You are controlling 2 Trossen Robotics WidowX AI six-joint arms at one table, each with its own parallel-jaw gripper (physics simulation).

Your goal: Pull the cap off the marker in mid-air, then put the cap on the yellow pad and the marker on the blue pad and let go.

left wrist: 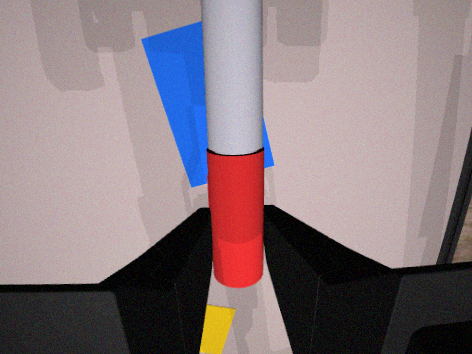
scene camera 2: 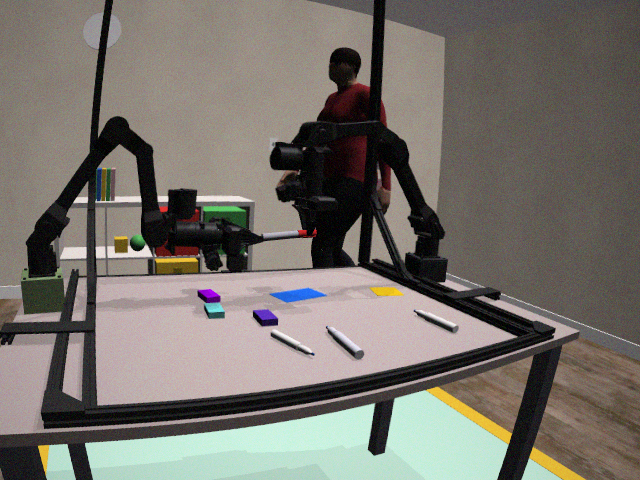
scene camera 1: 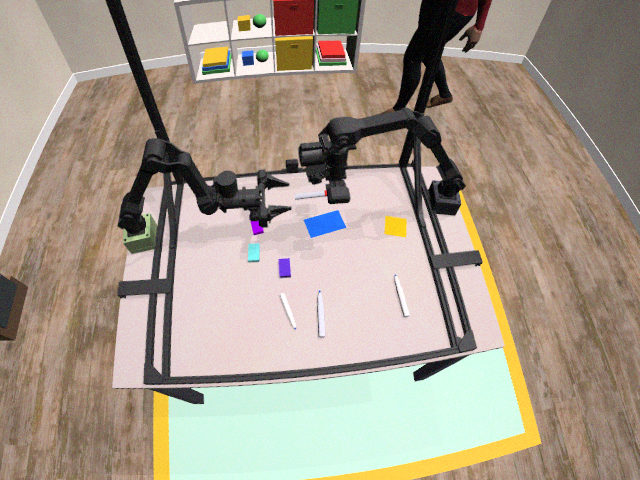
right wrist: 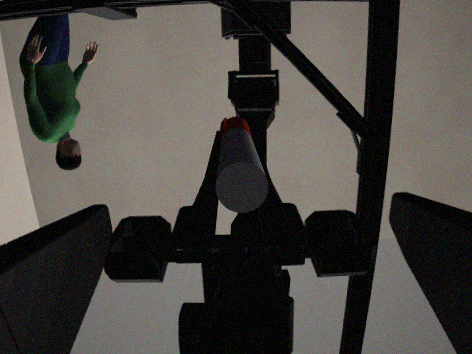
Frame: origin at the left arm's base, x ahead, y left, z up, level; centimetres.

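Where they show: left gripper, between the fingertips: (left wrist: pixel 236 218) (scene camera 2: pixel 307 234) (right wrist: pixel 236 131); right gripper, between the fingertips: (scene camera 2: pixel 256 236) (scene camera 1: pixel 290 196) (right wrist: pixel 251 213); left arm's base, origin of its link: (scene camera 2: pixel 426 256) (scene camera 1: pixel 447 191) (right wrist: pixel 254 35); right arm's base, origin of its link: (scene camera 2: pixel 41 273) (scene camera 1: pixel 136 227).
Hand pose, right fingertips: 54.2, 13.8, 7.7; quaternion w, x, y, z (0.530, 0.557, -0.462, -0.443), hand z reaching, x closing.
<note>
Each offset is from my right fingertips to the top centre of the thing, as dx, dy, dz.
My left gripper (scene camera 1: pixel 327 194) (scene camera 2: pixel 308 231) (left wrist: pixel 236 218) points down and is shut on the red cap @[-12.7, -2.0, +1.5] (scene camera 1: pixel 326 193) (scene camera 2: pixel 302 233) (left wrist: pixel 236 190) (right wrist: pixel 235 124). The cap sits on the grey-white marker @[-8.1, -1.2, +1.2] (scene camera 1: pixel 310 195) (scene camera 2: pixel 280 235) (left wrist: pixel 234 75) (right wrist: pixel 242 187), level in the air. My right gripper (scene camera 1: pixel 288 196) (scene camera 2: pixel 261 237) is open and level, facing the marker's bare end, which is just off its fingertips and between them sideways. The blue pad @[-11.2, -0.6, -14.8] (scene camera 1: pixel 324 223) (scene camera 2: pixel 298 295) (left wrist: pixel 170 100) lies below; the yellow pad @[-35.8, -1.8, -14.8] (scene camera 1: pixel 395 226) (scene camera 2: pixel 386 291) (left wrist: pixel 216 330) lies beside it, towards the left arm's base.
A magenta block @[+11.6, +2.6, -13.4] (scene camera 1: pixel 257 227) (scene camera 2: pixel 208 295), a teal block @[+11.0, +13.0, -13.4] (scene camera 1: pixel 253 252) (scene camera 2: pixel 214 310) and a purple block @[+0.4, +17.5, -13.4] (scene camera 1: pixel 284 267) (scene camera 2: pixel 265 317) lie on the table. Three white pens @[-2.3, +31.9, -13.3] (scene camera 1: pixel 287 310) @[-11.8, +31.6, -13.0] (scene camera 1: pixel 321 315) @[-36.2, +24.1, -13.0] (scene camera 1: pixel 401 296) lie nearer the cameras. A black frame rail (scene camera 1: pixel 310 365) borders the table.
</note>
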